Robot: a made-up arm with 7 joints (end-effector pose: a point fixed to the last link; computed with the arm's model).
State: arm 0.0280 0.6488 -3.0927 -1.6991 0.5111 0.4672 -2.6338
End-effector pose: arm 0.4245 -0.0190 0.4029 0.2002 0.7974 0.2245 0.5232
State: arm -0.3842 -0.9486 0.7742 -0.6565 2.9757 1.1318 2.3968
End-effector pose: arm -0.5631 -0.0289 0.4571 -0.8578 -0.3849 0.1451 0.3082
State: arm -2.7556 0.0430 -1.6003 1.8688 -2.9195 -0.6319 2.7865
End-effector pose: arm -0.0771 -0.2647 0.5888 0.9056 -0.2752 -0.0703 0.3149
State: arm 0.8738 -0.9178 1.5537 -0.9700 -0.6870 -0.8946 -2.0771
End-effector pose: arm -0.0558 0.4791 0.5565 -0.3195 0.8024 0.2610 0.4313
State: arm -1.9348 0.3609 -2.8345 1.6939 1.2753 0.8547 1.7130
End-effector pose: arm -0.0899 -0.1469 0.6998 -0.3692 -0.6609 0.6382 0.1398
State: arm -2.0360 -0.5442 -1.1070 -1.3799 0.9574 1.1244 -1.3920
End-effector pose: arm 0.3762 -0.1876 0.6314 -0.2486 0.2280 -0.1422 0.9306
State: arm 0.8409 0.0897 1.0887 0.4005 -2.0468 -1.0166 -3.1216
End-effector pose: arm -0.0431 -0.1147 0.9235 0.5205 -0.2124 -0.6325 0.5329
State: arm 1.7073 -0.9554 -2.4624 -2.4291 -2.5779 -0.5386 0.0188
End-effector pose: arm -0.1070 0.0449 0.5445 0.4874 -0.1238 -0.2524 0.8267
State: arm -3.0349 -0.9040 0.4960 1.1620 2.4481 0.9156 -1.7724
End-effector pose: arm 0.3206 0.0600 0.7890 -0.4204 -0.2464 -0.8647 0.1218
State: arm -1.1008 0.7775 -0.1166 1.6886 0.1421 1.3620 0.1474
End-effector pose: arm 0.0755 0.3249 0.3770 -0.0620 -0.9409 0.3264 0.0664
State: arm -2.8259 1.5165 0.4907 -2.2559 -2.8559 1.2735 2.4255
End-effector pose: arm -0.1788 -0.0715 0.4379 -0.0552 0.8605 -0.2254 0.4536
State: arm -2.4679 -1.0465 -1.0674 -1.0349 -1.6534 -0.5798 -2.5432
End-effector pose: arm 0.5342 -0.1416 0.4676 -0.5635 -0.0649 -0.7524 0.3350
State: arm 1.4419 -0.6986 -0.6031 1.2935 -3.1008 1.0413 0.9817
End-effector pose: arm 0.0770 0.2366 0.8212 0.0130 0.2639 0.9516 0.1569
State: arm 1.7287 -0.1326 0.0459 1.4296 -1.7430 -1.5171 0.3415
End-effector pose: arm -0.0875 -0.1084 0.7737 -0.0186 -0.7601 -0.0516 0.6475
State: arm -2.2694 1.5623 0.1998 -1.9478 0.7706 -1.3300 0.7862
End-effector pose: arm -0.2684 0.0743 0.5395 0.3236 -0.6947 0.5737 0.2890
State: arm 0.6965 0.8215 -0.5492 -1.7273 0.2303 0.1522 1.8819
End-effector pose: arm -0.0674 -0.1389 0.7650 0.2395 -0.3742 -0.4303 0.7858
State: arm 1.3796 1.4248 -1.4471 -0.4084 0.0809 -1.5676 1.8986
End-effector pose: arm -0.0948 -0.5679 0.4737 0.4416 -0.4878 -0.6248 0.4203
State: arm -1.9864 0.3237 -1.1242 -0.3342 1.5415 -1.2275 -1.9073
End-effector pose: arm 0.0320 0.0455 0.9148 0.3301 0.3166 -0.5762 0.6774
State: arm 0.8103 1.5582 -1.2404 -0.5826 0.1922 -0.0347 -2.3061
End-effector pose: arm 0.2619 -0.5730 0.4191 0.0337 0.6299 -0.7566 0.1721
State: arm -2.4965 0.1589 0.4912 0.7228 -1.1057 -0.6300 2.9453
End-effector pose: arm -0.1275 0.1762 0.8982 -0.1519 0.3086 0.6306 0.6957
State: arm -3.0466 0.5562 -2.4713 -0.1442 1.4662 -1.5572 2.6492
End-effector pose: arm -0.3080 0.1421 0.8301 0.1352 0.5840 0.7486 0.2834
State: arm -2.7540 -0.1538 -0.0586 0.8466 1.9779 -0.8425 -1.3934
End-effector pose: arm -0.1168 -0.0788 0.8665 0.5843 -0.0007 -0.7185 0.3773
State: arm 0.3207 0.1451 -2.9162 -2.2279 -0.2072 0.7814 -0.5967
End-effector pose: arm 0.1991 -0.1808 0.4844 -0.0614 0.7125 -0.4896 0.4988
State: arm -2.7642 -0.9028 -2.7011 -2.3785 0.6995 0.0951 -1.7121
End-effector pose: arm 0.0317 0.0860 0.5220 -0.6441 0.1386 0.6834 0.3145
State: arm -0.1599 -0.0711 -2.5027 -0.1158 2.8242 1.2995 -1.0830
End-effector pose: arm 0.0488 -0.0639 0.9508 0.6169 0.0787 0.7479 0.2320
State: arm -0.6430 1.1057 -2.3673 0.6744 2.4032 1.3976 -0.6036
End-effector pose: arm 0.3438 0.3892 0.6367 0.4084 0.7454 0.5096 0.1338
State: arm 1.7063 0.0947 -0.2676 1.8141 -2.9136 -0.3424 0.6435
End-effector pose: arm 0.0177 -0.2853 0.5951 0.4079 -0.8023 0.3986 0.1763
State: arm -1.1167 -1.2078 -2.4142 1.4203 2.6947 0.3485 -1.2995
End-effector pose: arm -0.3932 -0.3746 0.2536 -0.7366 -0.3751 0.5513 0.1128
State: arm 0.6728 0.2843 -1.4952 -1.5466 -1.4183 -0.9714 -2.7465
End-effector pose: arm -0.1040 -0.2910 0.6621 0.7631 -0.2818 0.2927 0.5026
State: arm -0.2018 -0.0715 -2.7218 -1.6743 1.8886 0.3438 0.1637
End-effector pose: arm 0.2563 -0.0709 0.6769 0.7250 0.2006 0.6511 0.1010
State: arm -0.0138 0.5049 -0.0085 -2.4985 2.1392 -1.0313 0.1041
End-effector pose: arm -0.1164 0.0623 0.5931 -0.0117 -0.6270 -0.5543 0.5472
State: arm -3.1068 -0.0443 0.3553 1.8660 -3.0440 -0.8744 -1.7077
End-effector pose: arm -0.1824 0.0453 0.5712 -0.9465 0.2338 0.2132 0.0633
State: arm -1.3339 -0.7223 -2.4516 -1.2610 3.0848 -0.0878 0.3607
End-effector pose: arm 0.1340 -0.1795 0.8080 0.2697 0.2191 0.8304 0.4356
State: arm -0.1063 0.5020 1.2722 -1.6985 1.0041 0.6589 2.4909
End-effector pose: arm 0.0043 0.2759 0.6856 0.1847 -0.4358 -0.8094 0.3477
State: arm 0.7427 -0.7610 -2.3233 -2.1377 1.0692 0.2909 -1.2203
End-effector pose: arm -0.1710 -0.1400 0.5613 0.1033 0.6019 -0.6994 0.3714
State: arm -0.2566 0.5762 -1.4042 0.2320 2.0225 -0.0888 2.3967
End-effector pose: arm 0.3127 0.1121 0.8909 -0.2868 0.0754 -0.4972 0.8154
